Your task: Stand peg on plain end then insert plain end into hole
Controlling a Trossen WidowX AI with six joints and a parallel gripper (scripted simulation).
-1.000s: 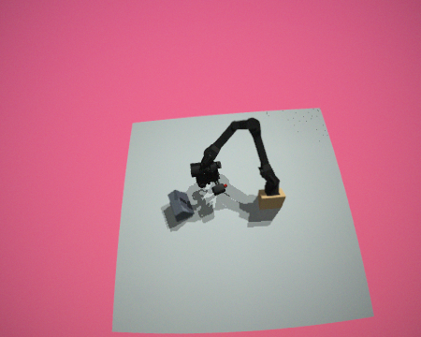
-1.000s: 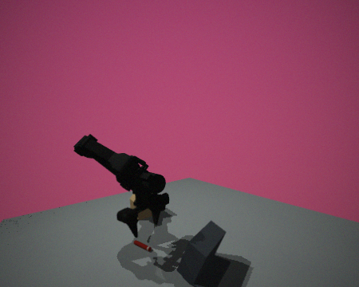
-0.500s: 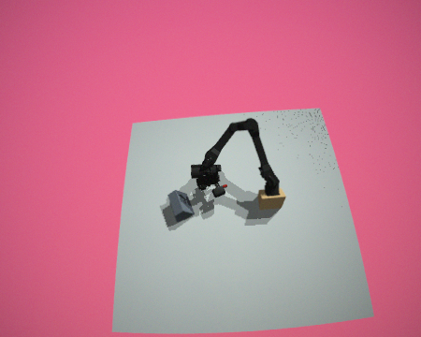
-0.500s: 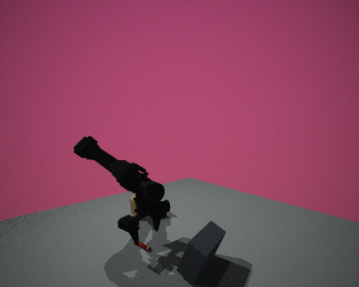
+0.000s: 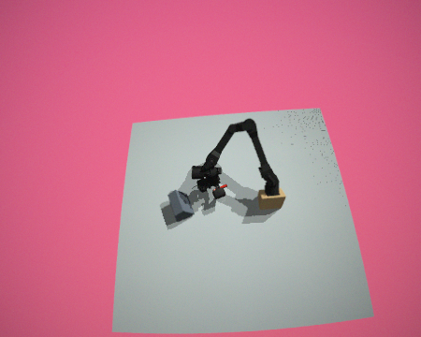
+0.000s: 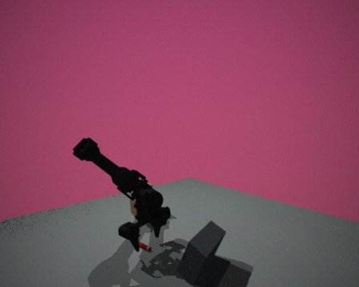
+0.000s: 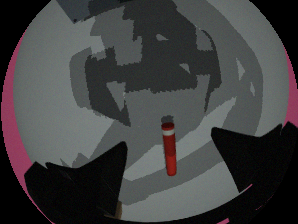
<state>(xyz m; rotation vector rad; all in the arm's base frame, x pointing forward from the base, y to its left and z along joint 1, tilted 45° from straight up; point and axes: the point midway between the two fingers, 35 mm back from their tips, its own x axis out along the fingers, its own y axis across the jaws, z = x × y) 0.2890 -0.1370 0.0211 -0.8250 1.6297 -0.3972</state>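
Now: the red peg 1 cm behind my gripper tip and 2 cm below it. Round my gripper tip: grey sloped panel 19 cm ahead, 9 cm to the left, 3 cm above.
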